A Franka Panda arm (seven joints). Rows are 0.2 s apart.
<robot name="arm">
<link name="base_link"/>
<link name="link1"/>
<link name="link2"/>
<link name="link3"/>
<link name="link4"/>
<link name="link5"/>
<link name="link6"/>
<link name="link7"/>
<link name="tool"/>
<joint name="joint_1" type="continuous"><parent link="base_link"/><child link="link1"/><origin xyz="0.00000 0.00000 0.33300" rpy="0.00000 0.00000 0.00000"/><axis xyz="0 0 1"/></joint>
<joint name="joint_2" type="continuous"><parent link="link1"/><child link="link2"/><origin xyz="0.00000 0.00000 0.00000" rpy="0.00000 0.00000 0.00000"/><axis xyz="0 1 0"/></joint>
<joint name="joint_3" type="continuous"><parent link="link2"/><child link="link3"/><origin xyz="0.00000 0.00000 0.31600" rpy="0.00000 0.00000 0.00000"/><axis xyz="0 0 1"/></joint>
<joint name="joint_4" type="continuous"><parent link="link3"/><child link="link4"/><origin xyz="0.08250 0.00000 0.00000" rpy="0.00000 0.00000 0.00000"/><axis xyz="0 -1 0"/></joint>
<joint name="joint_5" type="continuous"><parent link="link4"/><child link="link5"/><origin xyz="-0.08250 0.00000 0.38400" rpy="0.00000 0.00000 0.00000"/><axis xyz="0 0 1"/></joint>
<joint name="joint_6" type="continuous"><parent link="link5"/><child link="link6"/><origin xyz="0.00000 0.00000 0.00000" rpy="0.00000 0.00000 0.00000"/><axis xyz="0 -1 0"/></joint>
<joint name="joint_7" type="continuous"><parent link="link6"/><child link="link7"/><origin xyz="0.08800 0.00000 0.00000" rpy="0.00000 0.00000 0.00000"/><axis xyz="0 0 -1"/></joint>
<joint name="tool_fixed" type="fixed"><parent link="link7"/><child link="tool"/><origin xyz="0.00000 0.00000 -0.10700" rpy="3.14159 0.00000 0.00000"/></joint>
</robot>
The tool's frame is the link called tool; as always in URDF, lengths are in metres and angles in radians. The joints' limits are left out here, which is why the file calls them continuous.
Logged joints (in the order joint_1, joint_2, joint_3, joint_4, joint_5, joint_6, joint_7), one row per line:
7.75 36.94 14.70 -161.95 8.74 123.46 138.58
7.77 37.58 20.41 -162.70 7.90 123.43 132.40
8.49 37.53 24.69 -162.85 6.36 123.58 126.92
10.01 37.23 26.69 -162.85 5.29 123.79 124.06
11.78 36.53 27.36 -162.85 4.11 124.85 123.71
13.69 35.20 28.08 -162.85 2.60 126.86 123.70
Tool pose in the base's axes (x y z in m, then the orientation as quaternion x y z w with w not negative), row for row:
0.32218 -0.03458 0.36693 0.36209 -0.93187 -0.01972 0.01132
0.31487 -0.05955 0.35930 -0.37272 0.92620 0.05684 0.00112
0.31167 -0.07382 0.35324 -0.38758 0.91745 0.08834 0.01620
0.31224 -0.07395 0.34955 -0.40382 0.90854 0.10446 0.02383
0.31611 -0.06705 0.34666 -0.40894 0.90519 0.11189 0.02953
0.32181 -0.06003 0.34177 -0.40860 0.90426 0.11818 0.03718
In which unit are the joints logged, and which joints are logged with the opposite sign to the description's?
The joints are logged in degrees. Opposite sign: joint_2, joint_3, joint_5.
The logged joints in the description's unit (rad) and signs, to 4 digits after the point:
0.1353 -0.6447 -0.2566 -2.8266 -0.1525 2.1548 2.4187
0.1356 -0.6559 -0.3562 -2.8397 -0.1379 2.1543 2.3108
0.1482 -0.6550 -0.4309 -2.8423 -0.1110 2.1569 2.2152
0.1747 -0.6498 -0.4658 -2.8423 -0.0923 2.1605 2.1653
0.2056 -0.6376 -0.4775 -2.8423 -0.0717 2.1790 2.1591
0.2389 -0.6144 -0.4901 -2.8423 -0.0454 2.2141 2.1590

